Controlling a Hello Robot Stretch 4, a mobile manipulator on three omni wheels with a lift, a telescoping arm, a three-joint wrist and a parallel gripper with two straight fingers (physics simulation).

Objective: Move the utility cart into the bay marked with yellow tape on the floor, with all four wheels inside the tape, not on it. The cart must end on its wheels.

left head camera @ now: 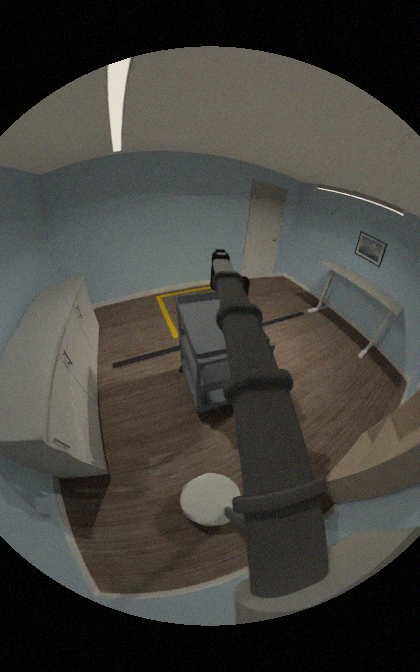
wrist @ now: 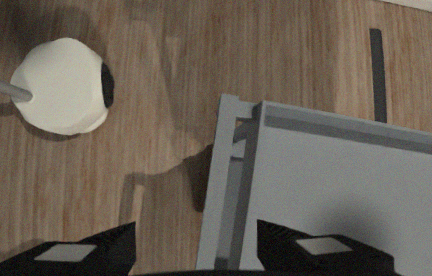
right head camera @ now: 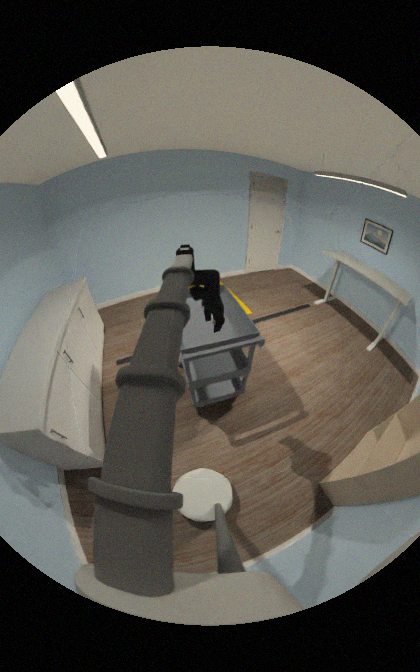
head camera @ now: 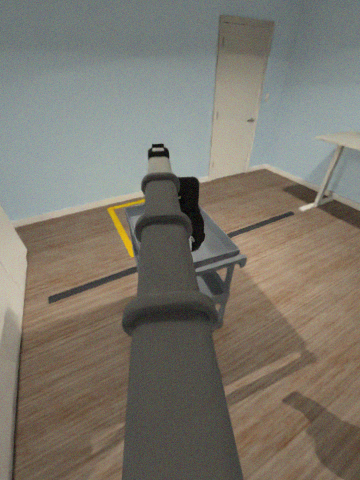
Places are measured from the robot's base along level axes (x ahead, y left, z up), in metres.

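Where they show: gripper, fingertip midpoint: (wrist: 197, 240) (right head camera: 212, 325); robot's base, origin of the base link: (left head camera: 209, 498) (right head camera: 203, 493).
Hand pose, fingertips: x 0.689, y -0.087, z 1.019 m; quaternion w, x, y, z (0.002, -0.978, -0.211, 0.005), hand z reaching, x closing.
Each offset is from my fingertips to the top centre of the thing. "pt": to the spot under its first point. Level surfaces: height alone.
The grey utility cart (head camera: 220, 242) (left head camera: 200, 322) (right head camera: 237, 320) (wrist: 340, 185) stands upright, with its push handle {pt dx +0.046, dy -0.054, dz -0.183 m} (right head camera: 222, 346) (wrist: 220, 175) on the near end. The yellow tape {pt dx +1.563, dy +0.602, dz -1.046 m} (head camera: 121, 231) (left head camera: 167, 317) (right head camera: 237, 298) marks the bay on the floor at the cart's far end; the cart and arm hide part of it, and the far wheels are hidden. My gripper (right head camera: 213, 324) (wrist: 197, 240) is open and empty, pointing down over the cart's near part. In the wrist view the handle and tray edge show between the fingers; their height gap is unclear.
A dark strip (head camera: 95, 285) (left head camera: 145, 356) (right head camera: 282, 313) (wrist: 378, 75) crosses the floor on both sides of the cart. A white cabinet {pt dx -0.124, dy +1.008, dz -0.237 m} (left head camera: 55, 375) (right head camera: 55, 375) stands left, a white table {dz -0.097 m} (left head camera: 360, 285) (right head camera: 370, 275) right. My round base (left head camera: 210, 500) (right head camera: 202, 495) (wrist: 60, 87) is behind the cart.
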